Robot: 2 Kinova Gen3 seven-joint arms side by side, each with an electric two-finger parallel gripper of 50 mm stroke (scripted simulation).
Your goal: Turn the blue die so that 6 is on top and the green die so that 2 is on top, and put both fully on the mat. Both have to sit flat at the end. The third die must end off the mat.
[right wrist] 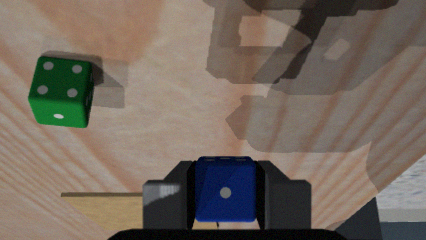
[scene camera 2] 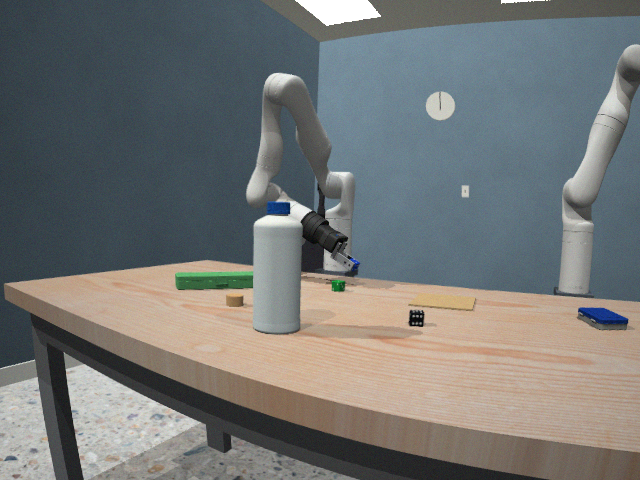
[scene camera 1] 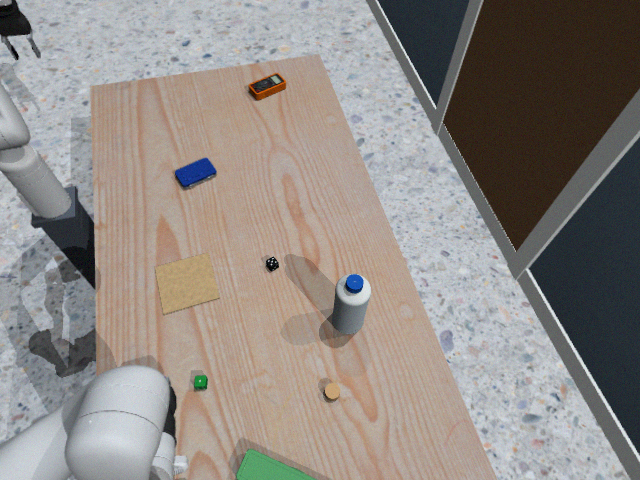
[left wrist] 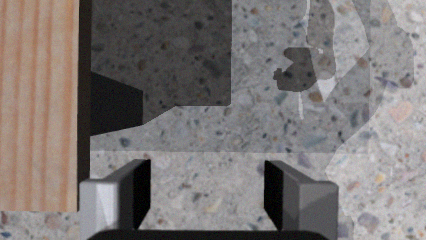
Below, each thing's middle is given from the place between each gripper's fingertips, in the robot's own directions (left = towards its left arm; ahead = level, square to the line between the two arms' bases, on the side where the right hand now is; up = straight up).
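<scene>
From my right hand (scene camera 2: 355,266), the green die (right wrist: 61,93) is 80 mm ahead, 10 mm to the left and 50 mm below. The blue die (right wrist: 225,186) is 10 mm to the left of my right hand. The tan mat (scene camera 1: 188,282) is 60 mm ahead of my right hand, 280 mm to the left of it and 60 mm below it, while the green case (scene camera 2: 184,280) is 240 mm ahead of my right hand, 240 mm to the right of it and 50 mm below it. Going by its middle, the green die is nearer to my right hand than to my left hand.
From my left hand, the blue box (scene camera 1: 193,174) is 410 mm ahead, 400 mm to the right and 170 mm below. The tan mat is 350 mm ahead of my left hand, 750 mm to the right of it and 180 mm below it. The blue die is 290 mm ahead of my left hand, 1020 mm to the right of it and 120 mm below it, and the green die is 370 mm ahead of my left hand, 1020 mm to the right of it and 170 mm below it.
</scene>
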